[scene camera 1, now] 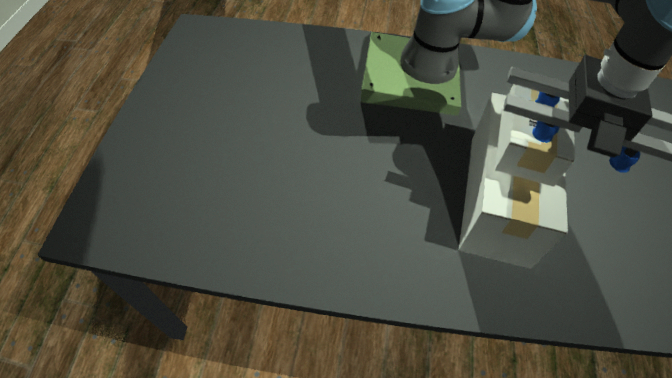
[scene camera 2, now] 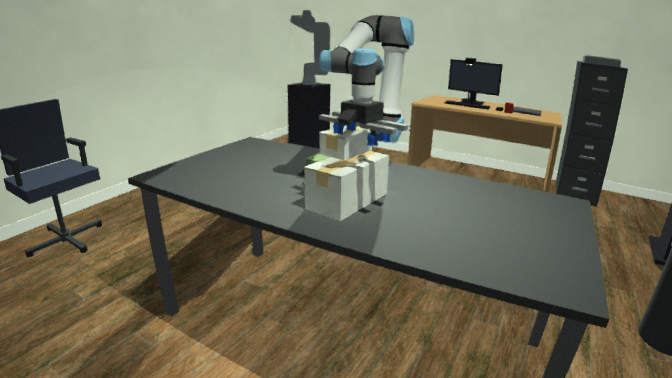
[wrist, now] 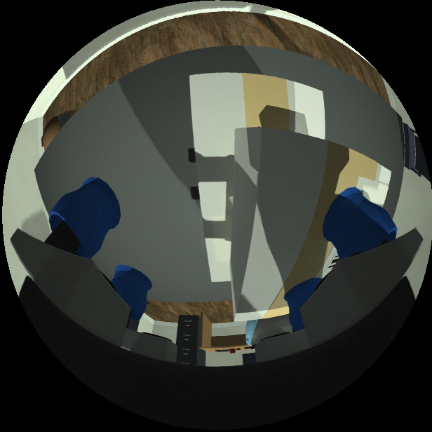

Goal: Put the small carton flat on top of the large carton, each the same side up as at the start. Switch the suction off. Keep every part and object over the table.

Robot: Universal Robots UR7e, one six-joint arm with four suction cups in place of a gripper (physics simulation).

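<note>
The small carton is white with a tan tape strip on top. It hangs upright and looks level, above the back part of the large carton, with a small gap in scene camera 2. The large carton is white with a tape strip and stands upright on the table. My gripper holds the small carton by its top with the blue cups on one side. The other cups are beside it in the air. Part of the large carton's top is hidden.
The dark table carries the green base plate of the arm, behind the cartons. A desk, a filing cabinet and an office chair stand off the table.
</note>
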